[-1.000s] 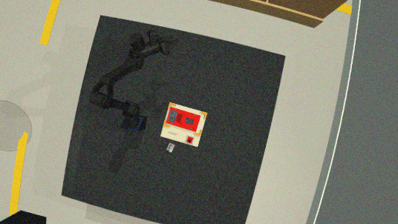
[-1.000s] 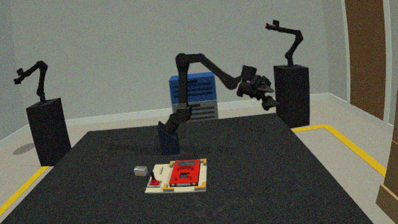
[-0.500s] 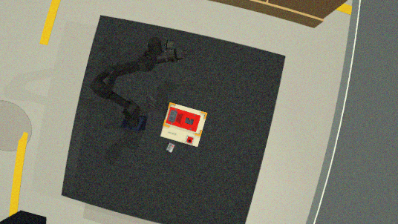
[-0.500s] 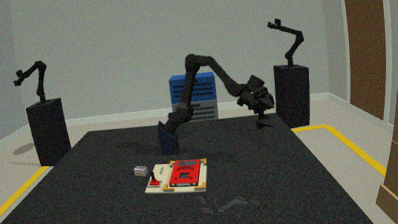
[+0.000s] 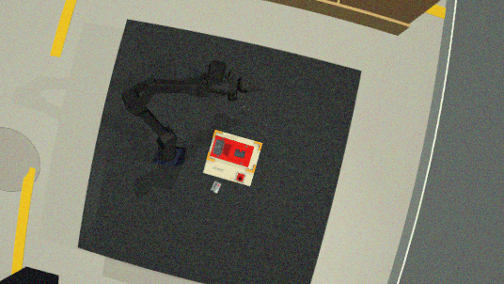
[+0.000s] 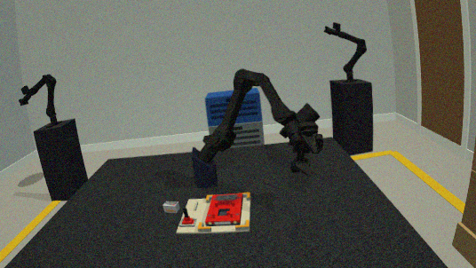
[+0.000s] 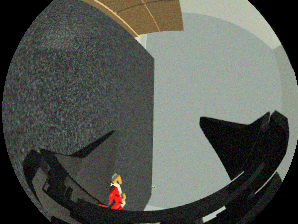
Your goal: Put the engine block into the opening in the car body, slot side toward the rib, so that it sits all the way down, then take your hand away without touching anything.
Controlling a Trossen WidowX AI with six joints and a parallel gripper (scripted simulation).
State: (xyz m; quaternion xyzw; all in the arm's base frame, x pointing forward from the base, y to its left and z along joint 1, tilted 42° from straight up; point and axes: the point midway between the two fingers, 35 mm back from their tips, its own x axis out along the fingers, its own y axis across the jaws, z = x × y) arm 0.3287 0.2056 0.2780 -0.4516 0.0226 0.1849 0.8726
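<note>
My gripper tip is now 13 cm past the engine block, 47 cm to the left of it and 15 cm above it.
</note>
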